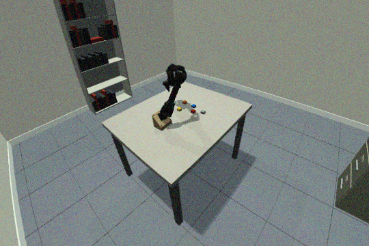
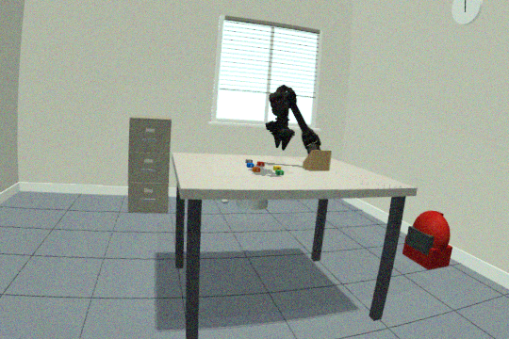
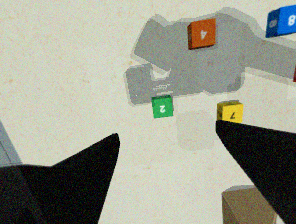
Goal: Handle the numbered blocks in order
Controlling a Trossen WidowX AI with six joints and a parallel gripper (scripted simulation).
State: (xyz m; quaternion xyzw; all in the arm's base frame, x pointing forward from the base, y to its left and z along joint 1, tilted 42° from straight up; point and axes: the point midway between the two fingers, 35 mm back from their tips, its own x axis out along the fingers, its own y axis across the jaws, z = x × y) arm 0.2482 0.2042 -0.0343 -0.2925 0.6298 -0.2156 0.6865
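Right now the green block is 11 cm below my gripper tip, 1 cm to the right of it and 1 cm behind it. The rest, counted from my gripper tip: yellow block: 12 cm to the right, 11 cm below, 3 cm behind; then blue block: 18 cm to the right, 11 cm below, 10 cm ahead; then orange block: 11 cm below, 9 cm ahead, 7 cm to the right.
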